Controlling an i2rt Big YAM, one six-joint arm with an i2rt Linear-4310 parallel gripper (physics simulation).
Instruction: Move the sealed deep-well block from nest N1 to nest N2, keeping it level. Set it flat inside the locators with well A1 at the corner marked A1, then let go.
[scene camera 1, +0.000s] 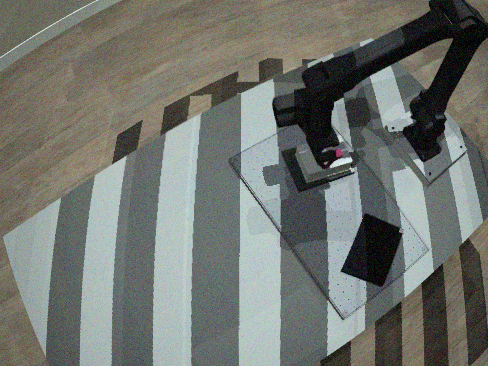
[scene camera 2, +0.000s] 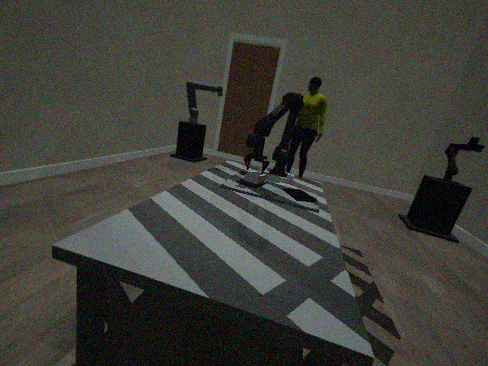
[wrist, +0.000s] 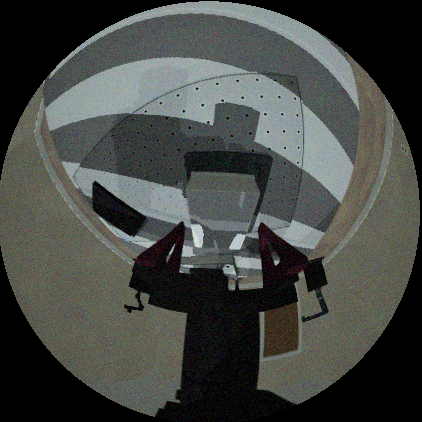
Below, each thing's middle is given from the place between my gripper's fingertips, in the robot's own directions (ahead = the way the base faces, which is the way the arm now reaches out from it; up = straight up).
Labels:
Right now the deep-well block (scene camera 1: 311, 171) is 2 cm behind my hand and 3 cm below it. From my hand the other things lie so: dark nest (scene camera 1: 289, 156) 1 cm behind, 1 cm to the right, 6 cm below; perforated grey plate (scene camera 1: 321, 223) 1 cm ahead, 12 cm to the left, 8 cm below.

